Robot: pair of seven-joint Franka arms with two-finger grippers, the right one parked.
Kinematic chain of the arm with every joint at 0, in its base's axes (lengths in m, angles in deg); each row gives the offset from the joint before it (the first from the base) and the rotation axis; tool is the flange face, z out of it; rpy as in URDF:
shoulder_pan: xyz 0 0 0.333 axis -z
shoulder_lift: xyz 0 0 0 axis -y
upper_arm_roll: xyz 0 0 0.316 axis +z
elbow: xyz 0.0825 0 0 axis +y
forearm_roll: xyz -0.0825 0 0.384 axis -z
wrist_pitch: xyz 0 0 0 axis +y
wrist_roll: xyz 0.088 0 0 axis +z
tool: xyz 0 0 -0.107 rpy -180 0 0
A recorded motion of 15 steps. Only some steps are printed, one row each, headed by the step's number.
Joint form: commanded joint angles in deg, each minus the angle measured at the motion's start. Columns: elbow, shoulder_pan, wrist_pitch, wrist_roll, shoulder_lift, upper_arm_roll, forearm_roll.
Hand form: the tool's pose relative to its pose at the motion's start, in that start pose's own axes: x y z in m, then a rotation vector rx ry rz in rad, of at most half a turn. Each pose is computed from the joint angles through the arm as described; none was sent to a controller.
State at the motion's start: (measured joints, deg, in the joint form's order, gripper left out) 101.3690 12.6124 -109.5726 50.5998 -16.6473 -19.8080 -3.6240
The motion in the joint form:
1: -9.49 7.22 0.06 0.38 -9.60 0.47 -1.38
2: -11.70 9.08 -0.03 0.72 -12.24 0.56 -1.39
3: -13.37 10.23 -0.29 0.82 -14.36 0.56 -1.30
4: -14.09 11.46 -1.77 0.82 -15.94 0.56 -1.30
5: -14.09 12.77 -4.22 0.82 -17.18 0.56 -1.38
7: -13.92 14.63 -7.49 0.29 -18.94 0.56 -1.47
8: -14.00 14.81 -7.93 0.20 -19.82 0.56 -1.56
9: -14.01 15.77 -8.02 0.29 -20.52 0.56 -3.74
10: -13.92 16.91 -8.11 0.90 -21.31 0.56 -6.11
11: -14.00 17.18 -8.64 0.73 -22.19 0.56 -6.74
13: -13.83 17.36 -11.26 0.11 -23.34 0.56 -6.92
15: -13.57 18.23 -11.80 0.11 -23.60 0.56 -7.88
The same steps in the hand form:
1: -0.0179 0.0760 0.0253 -0.0086 -0.0111 0.1052
2: -0.0253 0.0954 0.0371 -0.0097 -0.0225 0.1255
3: -0.0292 0.1088 0.0473 -0.0134 -0.0328 0.1392
4: -0.0360 0.1221 0.0578 -0.0256 -0.0319 0.1577
5: -0.0454 0.1353 0.0691 -0.0445 -0.0232 0.1790
7: -0.0601 0.1527 0.0870 -0.0663 -0.0155 0.2184
8: -0.0606 0.1550 0.0960 -0.0633 -0.0212 0.2226
9: -0.0682 0.1602 0.1048 -0.0371 -0.0004 0.2540
10: -0.0779 0.1660 0.1155 -0.0072 0.0212 0.2816
11: -0.0791 0.1686 0.1246 -0.0013 0.0233 0.2937
13: -0.0791 0.1735 0.1355 -0.0241 0.0316 0.3094
15: -0.0881 0.1782 0.1405 -0.0168 0.0434 0.3336

